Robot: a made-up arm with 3 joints. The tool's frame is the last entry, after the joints.
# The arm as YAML. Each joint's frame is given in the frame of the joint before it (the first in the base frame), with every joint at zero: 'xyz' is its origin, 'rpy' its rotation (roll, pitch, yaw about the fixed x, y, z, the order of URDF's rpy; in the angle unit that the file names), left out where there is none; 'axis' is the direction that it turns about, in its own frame. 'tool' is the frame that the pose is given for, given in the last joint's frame.
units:
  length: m
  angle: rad
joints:
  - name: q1
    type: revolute
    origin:
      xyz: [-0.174, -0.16, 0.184]
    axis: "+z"
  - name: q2
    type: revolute
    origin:
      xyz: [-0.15, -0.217, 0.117]
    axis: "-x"
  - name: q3
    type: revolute
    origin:
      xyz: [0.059, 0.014, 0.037]
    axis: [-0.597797, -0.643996, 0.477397]
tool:
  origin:
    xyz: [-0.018, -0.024, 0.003]
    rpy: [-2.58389, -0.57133, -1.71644]
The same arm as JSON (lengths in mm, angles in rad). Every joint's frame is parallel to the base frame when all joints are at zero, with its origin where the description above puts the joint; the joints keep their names.
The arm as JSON. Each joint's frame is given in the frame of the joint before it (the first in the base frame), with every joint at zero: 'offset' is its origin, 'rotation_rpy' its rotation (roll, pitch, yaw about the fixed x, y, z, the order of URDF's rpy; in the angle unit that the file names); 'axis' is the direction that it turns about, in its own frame. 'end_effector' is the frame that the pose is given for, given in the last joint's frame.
{"length_unit": "mm", "angle_unit": "rad", "chain": [
  {"id": "q1", "offset": [-174.0, -160.0, 184.0], "rotation_rpy": [0.0, 0.0, 0.0], "axis": [0.0, 0.0, 1.0]},
  {"id": "q2", "offset": [-150.0, -217.0, 117.0], "rotation_rpy": [0.0, 0.0, 0.0], "axis": [-1.0, 0.0, 0.0]},
  {"id": "q3", "offset": [59.0, 14.0, 37.0], "rotation_rpy": [0.0, 0.0, 0.0], "axis": [-0.597797, -0.643996, 0.477397]}
], "end_effector": {"offset": [-18.0, -24.0, 3.0], "rotation_rpy": [-2.5839, -0.5713, -1.7164]}}

